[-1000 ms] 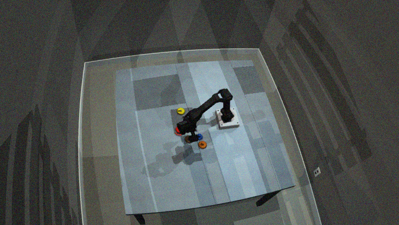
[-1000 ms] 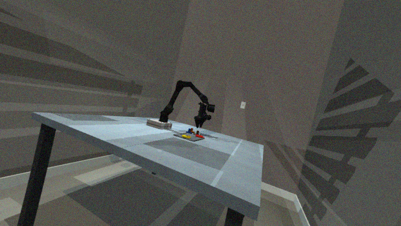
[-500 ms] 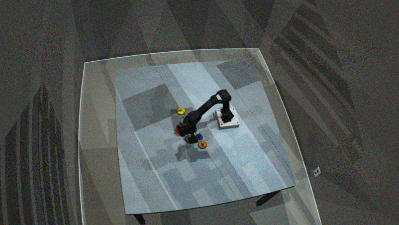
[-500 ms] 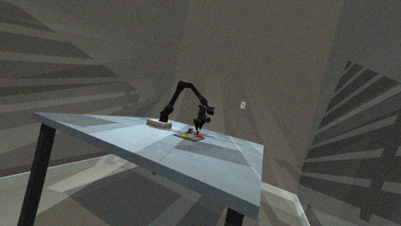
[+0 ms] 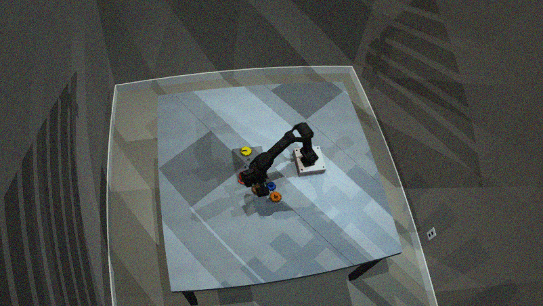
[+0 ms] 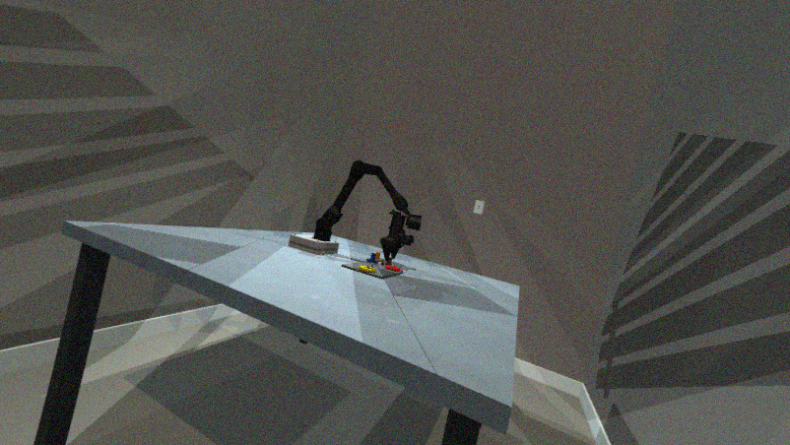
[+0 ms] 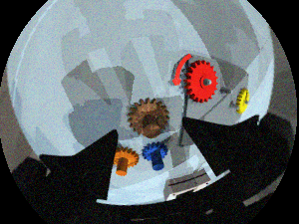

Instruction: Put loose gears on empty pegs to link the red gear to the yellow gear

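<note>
My gripper tip is 9 cm to the left of the red gear, 4 cm short of it and 1 cm above it. From my gripper tip the other things lie so: red arrow mark (6 cm to the right, 6 cm ahead, 2 cm below); then blue gear (8 cm behind, 1 cm below); then brown gear (1 cm below).
</note>
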